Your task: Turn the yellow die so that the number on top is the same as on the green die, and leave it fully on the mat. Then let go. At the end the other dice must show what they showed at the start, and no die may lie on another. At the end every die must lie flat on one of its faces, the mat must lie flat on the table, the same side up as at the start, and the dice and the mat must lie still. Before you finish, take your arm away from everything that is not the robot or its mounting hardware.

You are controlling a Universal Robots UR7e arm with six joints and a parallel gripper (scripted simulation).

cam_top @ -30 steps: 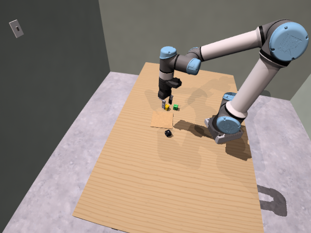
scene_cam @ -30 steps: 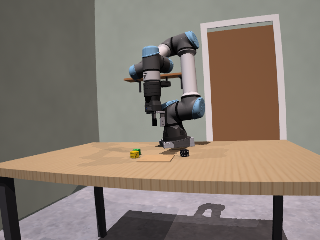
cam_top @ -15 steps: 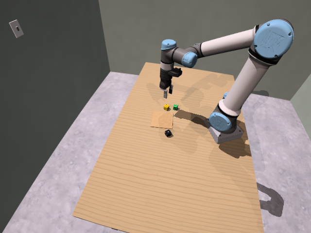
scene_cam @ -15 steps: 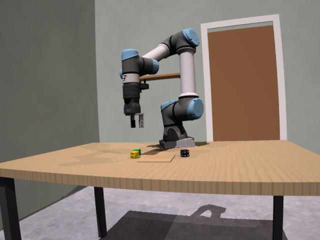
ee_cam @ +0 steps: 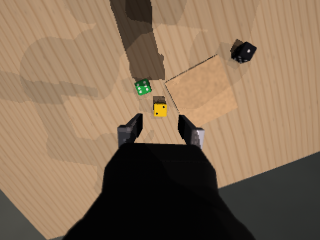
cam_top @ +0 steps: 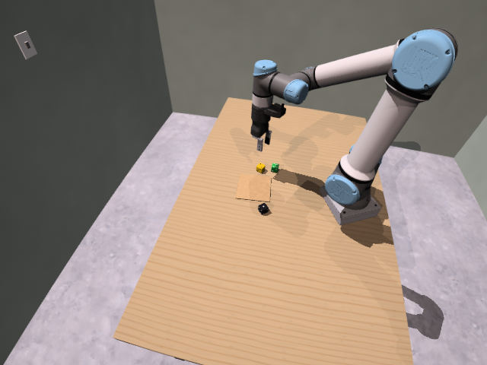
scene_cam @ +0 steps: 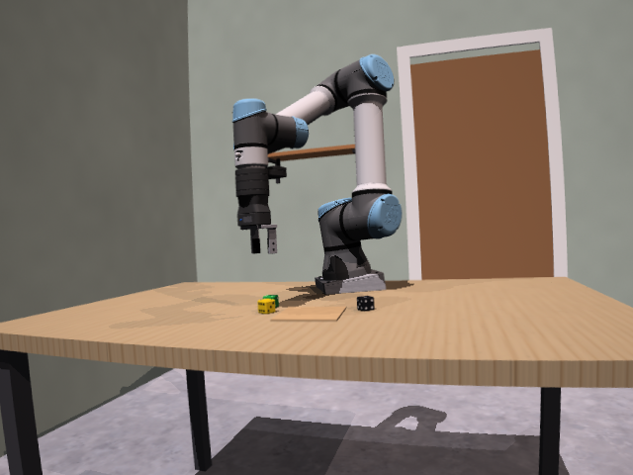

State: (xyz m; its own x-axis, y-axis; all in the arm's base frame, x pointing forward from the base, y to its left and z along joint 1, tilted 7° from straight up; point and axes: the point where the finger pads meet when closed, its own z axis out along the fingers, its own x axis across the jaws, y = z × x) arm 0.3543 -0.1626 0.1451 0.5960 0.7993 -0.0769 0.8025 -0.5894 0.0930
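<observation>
My gripper is now 140 mm above the yellow die. Also, from my hand: tan mat: 150 mm below, 100 mm to the left, 30 mm ahead; green die: 140 mm below, 60 mm behind; black die: 230 mm to the left, 140 mm below.
</observation>
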